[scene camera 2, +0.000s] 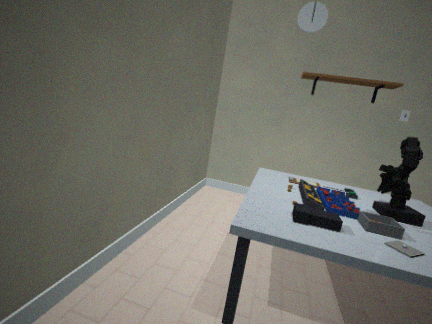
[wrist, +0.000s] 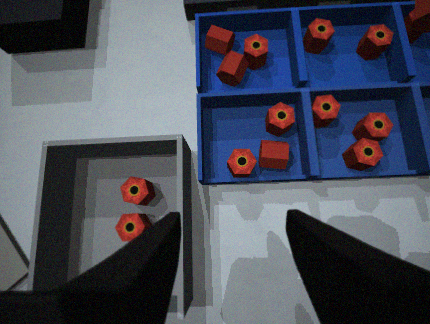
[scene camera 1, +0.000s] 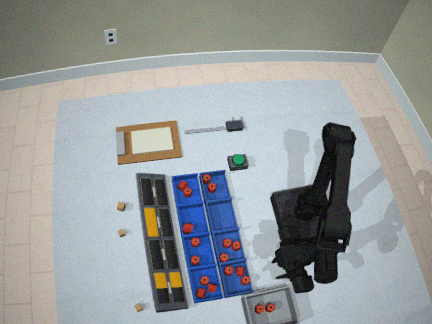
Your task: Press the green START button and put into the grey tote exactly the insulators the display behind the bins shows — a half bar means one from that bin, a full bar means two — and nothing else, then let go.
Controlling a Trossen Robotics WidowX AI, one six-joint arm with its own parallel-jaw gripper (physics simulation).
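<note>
The green START button (scene camera 1: 238,159) (scene camera 2: 351,192) stands on a dark base beyond the bins. The display (scene camera 1: 171,307) shows one full yellow bar (scene camera 1: 151,222) in its second section's left column and two half bars (scene camera 1: 160,280) (scene camera 1: 175,279) in the fourth section; its other slots are dark. The blue bins (scene camera 1: 221,215) (wrist: 350,91) stand in two rows; several hold red insulators, and the near row's second bin has none. Two upright insulators (scene camera 1: 259,309) (scene camera 1: 270,307) (wrist: 135,190) (wrist: 130,227) are inside the grey tote (scene camera 1: 294,305) (wrist: 115,140). My gripper (scene camera 1: 278,268) (wrist: 233,220) is open and empty, raised beside the tote and bins.
A black box (scene camera 2: 317,217) (wrist: 45,25) stands beyond the tote. A flat plate (scene camera 2: 404,248) (wrist: 10,255) lies near the tote. A clipboard (scene camera 1: 152,140), a caliper-like tool (scene camera 1: 234,125) and small tan blocks (scene camera 1: 121,206) (scene camera 1: 121,233) (scene camera 1: 139,307) lie around the bins and display.
</note>
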